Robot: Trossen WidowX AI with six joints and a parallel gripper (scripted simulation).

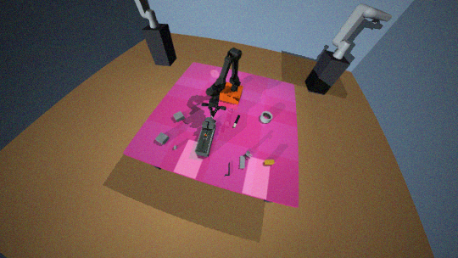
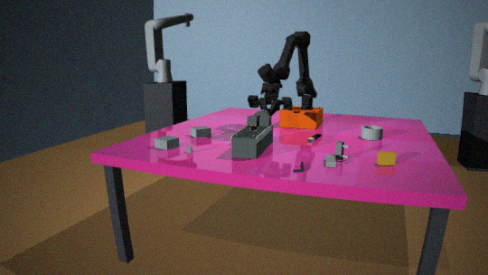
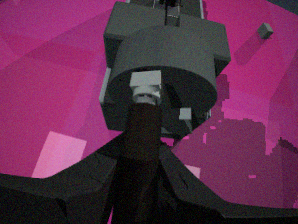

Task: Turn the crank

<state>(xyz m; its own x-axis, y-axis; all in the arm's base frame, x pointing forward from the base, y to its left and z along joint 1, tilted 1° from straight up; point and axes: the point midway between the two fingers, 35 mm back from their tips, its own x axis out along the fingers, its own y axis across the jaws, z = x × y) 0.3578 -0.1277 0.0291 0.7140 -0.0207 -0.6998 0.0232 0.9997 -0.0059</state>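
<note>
Now: the dark crank handle 2 cm behind my gripper tip and 3 cm above it. Also, from my gripper tip: small cube (27 cm ahead, 23 cm to the right, 8 cm below); black-and-white stick (5 cm behind, 19 cm to the left, 8 cm below); red pointer (16 cm ahead, 1 cm to the right, 1 cm below).
</note>
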